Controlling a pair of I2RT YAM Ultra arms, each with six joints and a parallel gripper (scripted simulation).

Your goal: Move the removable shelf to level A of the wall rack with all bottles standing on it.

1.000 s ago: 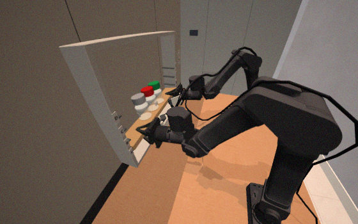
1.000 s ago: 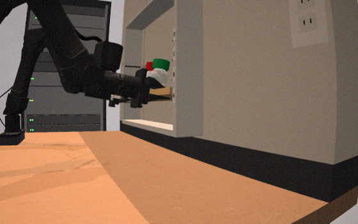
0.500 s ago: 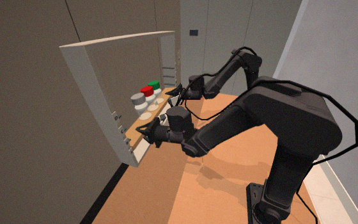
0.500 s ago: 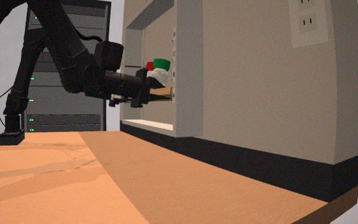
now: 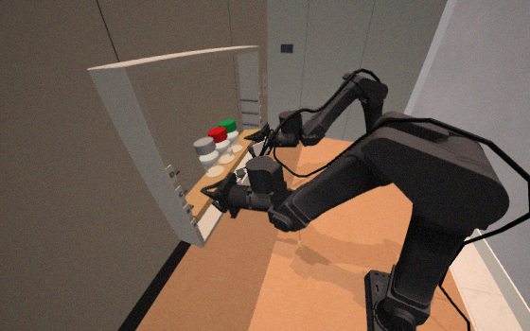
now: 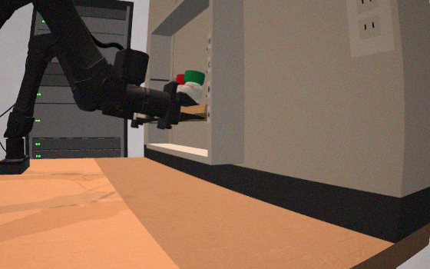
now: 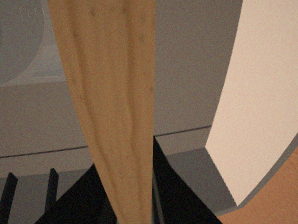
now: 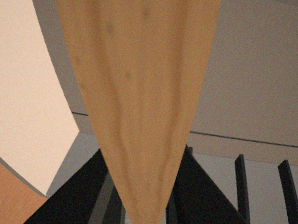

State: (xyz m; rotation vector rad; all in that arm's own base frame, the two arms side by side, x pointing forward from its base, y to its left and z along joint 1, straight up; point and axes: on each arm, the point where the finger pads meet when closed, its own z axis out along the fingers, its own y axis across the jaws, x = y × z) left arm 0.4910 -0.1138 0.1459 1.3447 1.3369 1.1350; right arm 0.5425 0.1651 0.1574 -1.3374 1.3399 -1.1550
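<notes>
The grey-capped bottle is 20 mm ahead of my left hand, 70 mm to the right of it and 50 mm above it. Round my left hand: green-capped bottle: 30 mm ahead, 200 mm to the right, 60 mm above; wall rack: 20 mm ahead, 150 mm to the right, 110 mm above; wooden shelf: 20 mm ahead, 150 mm to the right.
Now: the green-capped bottle 90 mm to the left of my right hand, 60 mm above it and 10 mm ahead of it. From my right hand the other things lie so: wall rack (150 mm to the left, 110 mm above); wooden shelf (150 mm to the left, 10 mm behind); grey-capped bottle (220 mm to the left, 60 mm above).
</notes>
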